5 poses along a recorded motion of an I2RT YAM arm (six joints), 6.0 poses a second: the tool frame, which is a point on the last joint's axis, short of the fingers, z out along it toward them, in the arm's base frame.
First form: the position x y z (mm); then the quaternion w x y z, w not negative.
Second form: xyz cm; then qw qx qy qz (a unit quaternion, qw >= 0). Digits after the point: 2 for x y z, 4 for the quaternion.
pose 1, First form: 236.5 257.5 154.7 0.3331 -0.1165 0.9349 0.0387
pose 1, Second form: 23.65 25.75 15.47 0.3331 -0.1165 0.9349 0.0387
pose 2, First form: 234.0 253.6 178.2 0.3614 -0.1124 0.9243 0.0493
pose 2, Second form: 23.40 25.36 17.82 0.3614 -0.1124 0.9243 0.0493
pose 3, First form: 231.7 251.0 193.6 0.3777 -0.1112 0.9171 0.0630
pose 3, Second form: 23.17 25.10 19.36 0.3777 -0.1112 0.9171 0.0630
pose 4, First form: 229.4 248.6 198.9 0.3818 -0.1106 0.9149 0.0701
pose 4, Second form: 22.94 24.86 19.89 0.3818 -0.1106 0.9149 0.0701
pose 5, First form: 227.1 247.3 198.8 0.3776 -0.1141 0.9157 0.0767
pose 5, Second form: 22.71 24.73 19.88 0.3776 -0.1141 0.9157 0.0767
